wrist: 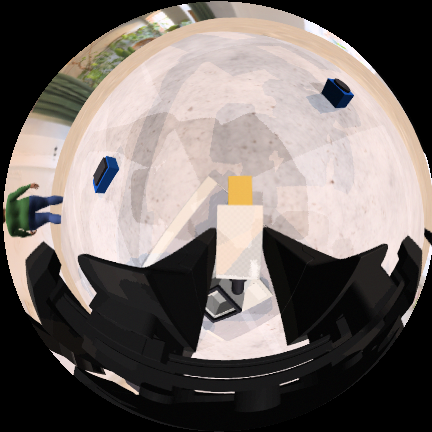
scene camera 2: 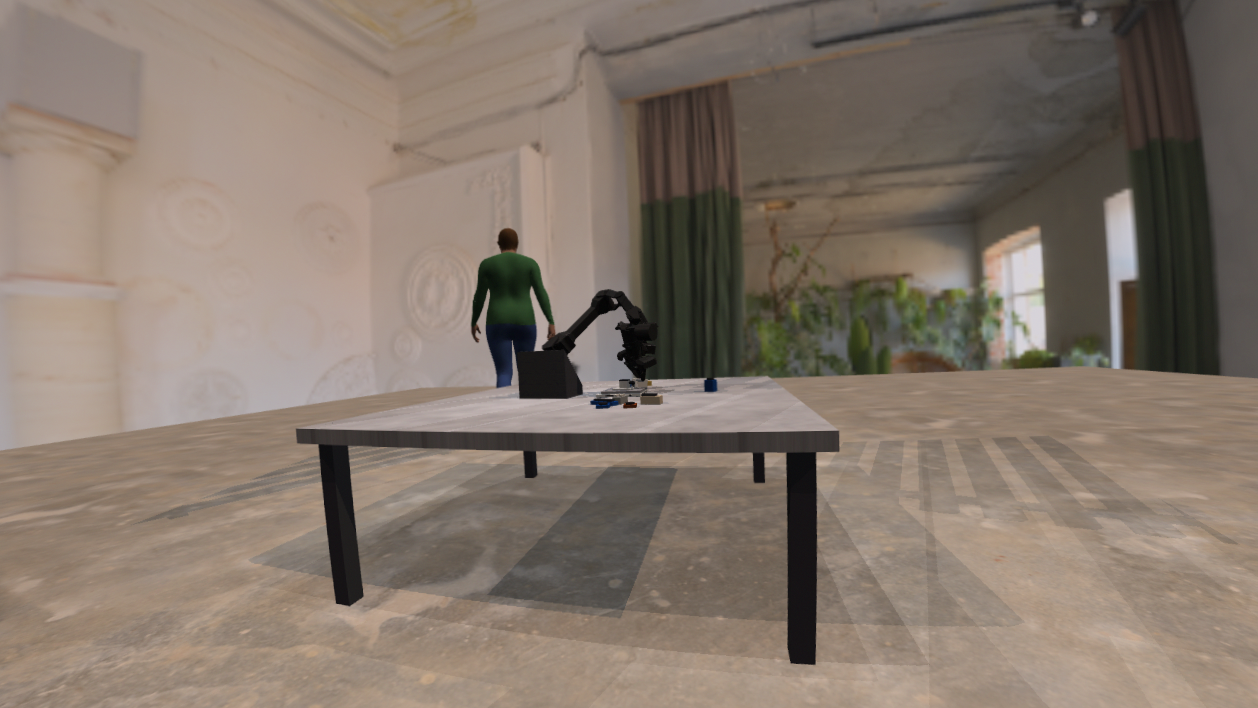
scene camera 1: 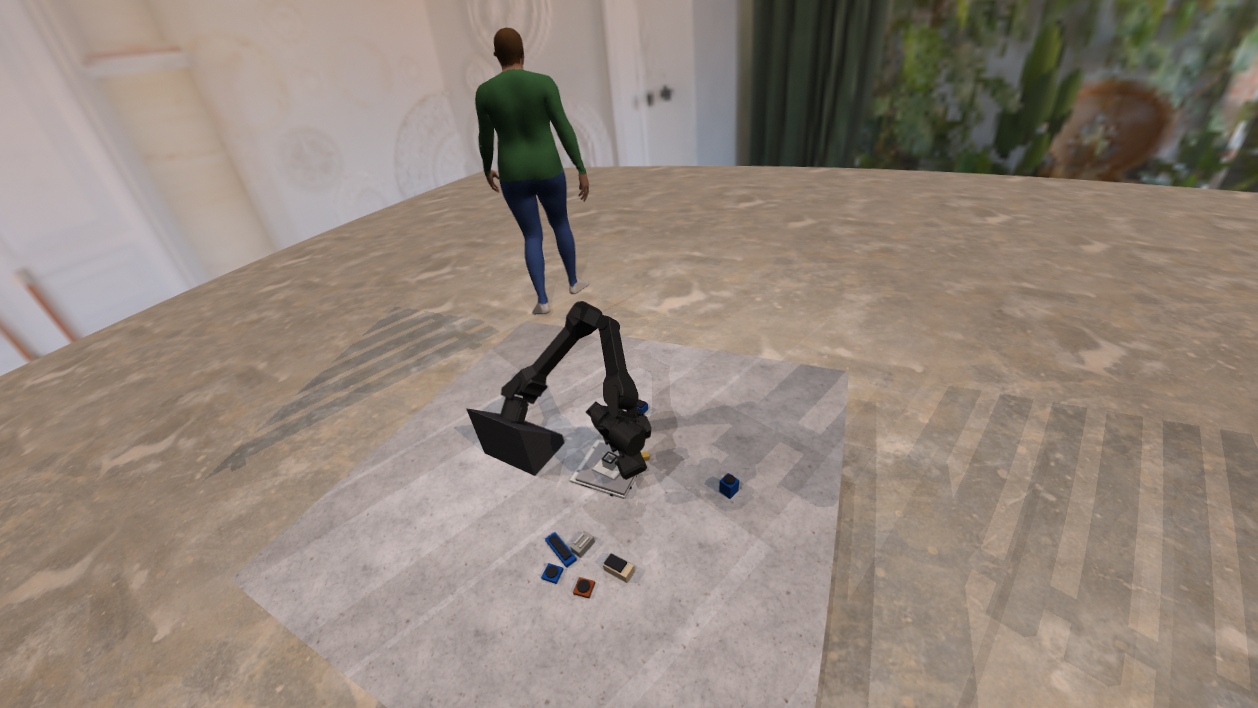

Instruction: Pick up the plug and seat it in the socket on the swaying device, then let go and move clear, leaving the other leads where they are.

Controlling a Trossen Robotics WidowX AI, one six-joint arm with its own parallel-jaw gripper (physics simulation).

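My gripper (scene camera 1: 630, 468) (scene camera 2: 637, 373) (wrist: 238, 233) is shut on the plug, with a finger on either side of its white body. The plug (wrist: 239, 222) has a yellow block at one end and a short black stub at the other; its yellow end (scene camera 1: 646, 456) also shows beside the gripper in the first scene view. The flat, pale device (scene camera 1: 591, 483) lies on the table under the gripper. A dark-rimmed square opening, which looks like the socket (scene camera 1: 610, 458) (wrist: 231, 299), shows on it, close to the black stub in the wrist view. Whether plug and device touch is hidden.
A blue block with a black top (scene camera 1: 728, 486) (scene camera 2: 710, 385) (wrist: 337, 93) stands right of the device. Another blue block (scene camera 1: 642, 406) (wrist: 106, 174) lies behind the gripper. Nearer the front lie a long blue piece (scene camera 1: 559, 548), a tan block (scene camera 1: 618, 567) and an orange piece (scene camera 1: 583, 587).
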